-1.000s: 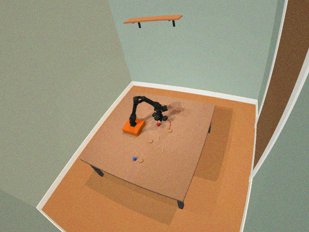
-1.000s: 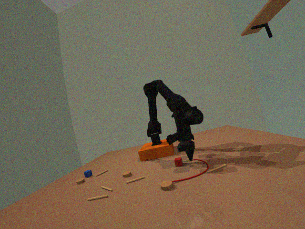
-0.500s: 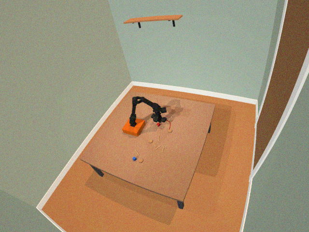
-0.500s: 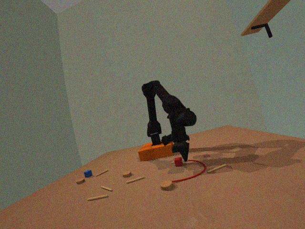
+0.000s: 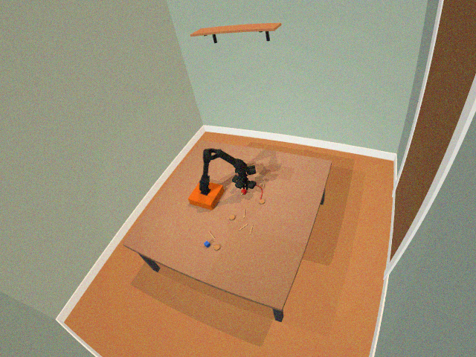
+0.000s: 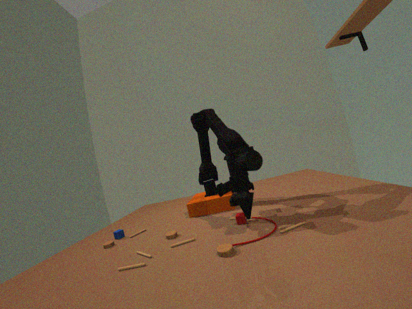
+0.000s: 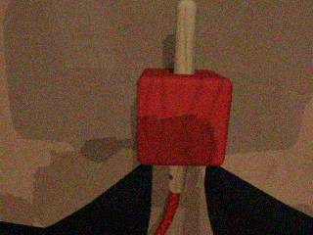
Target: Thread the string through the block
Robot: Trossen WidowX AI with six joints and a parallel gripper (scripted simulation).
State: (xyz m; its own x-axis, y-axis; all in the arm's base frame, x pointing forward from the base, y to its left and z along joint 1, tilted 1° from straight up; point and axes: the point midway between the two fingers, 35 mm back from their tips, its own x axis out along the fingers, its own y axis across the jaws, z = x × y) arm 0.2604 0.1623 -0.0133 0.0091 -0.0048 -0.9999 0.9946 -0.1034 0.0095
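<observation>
Now: gripper tip 3 cm to the left of the red block. Also, from my gripper tip: thin stick: 1 cm to the right; then blue cube: 54 cm to the right, 2 cm behind; then round wooden button: 17 cm ahead, 7 cm to the right, 1 cm below.
</observation>
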